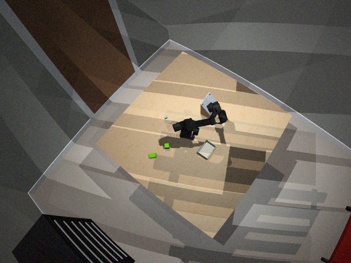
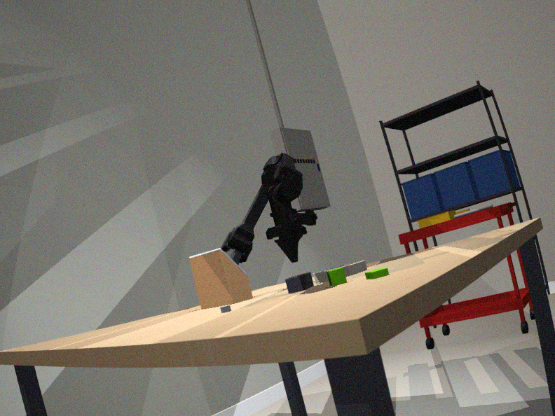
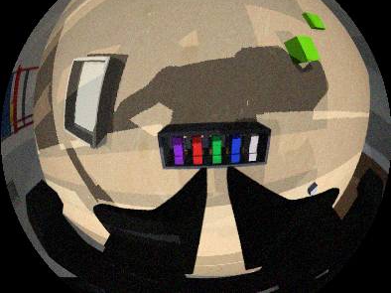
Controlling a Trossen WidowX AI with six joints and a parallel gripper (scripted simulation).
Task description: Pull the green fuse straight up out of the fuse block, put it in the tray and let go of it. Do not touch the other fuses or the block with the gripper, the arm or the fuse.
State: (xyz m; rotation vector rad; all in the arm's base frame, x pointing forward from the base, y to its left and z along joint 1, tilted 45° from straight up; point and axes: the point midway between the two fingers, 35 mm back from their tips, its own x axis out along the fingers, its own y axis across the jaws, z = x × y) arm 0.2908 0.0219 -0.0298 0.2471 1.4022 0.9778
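Now: the green fuse 5 cm below my gripper tip. From my gripper tip the other things lie so: green cube (18 cm ahead, 7 cm to the right, 6 cm below); flat green block (32 cm ahead, 10 cm to the right, 7 cm below); grey tray (1 cm behind, 20 cm to the left, 8 cm below).
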